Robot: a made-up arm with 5 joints.
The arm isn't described. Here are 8 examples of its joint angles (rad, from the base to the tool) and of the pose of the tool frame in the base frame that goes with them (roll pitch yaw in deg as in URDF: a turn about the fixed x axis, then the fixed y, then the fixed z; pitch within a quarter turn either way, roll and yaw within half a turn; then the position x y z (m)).
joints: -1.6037 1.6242 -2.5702 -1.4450 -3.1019
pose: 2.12 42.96 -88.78 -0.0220 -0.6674 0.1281
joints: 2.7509 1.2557 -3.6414 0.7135 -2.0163
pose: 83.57 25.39 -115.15 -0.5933 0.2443 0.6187
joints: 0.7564 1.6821 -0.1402 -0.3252 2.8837
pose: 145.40 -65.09 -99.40 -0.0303 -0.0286 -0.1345
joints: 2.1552 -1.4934 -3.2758 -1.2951 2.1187
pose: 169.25 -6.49 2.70 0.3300 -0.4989 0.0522
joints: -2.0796 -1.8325 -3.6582 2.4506 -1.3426
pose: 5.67 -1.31 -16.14 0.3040 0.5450 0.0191
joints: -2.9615 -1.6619 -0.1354 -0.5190 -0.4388
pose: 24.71 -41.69 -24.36 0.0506 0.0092 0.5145
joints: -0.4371 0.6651 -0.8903 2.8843 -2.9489
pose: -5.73 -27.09 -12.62 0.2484 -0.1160 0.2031
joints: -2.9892 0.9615 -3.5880 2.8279 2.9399
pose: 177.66 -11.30 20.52 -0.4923 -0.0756 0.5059
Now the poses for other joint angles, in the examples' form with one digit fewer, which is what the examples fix.
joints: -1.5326 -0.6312 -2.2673 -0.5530 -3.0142
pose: -2.3 -17.6 -80.2 -0.011 0.281 0.928
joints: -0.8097 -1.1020 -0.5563 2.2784 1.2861
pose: 145.6 9.4 -123.0 0.014 -0.015 0.353
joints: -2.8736 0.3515 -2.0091 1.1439 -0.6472
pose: 161.2 -23.1 -123.7 -0.616 -0.169 0.540
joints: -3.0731 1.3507 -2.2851 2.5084 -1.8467
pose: -89.8 -15.8 -86.1 -0.538 -0.037 -0.026
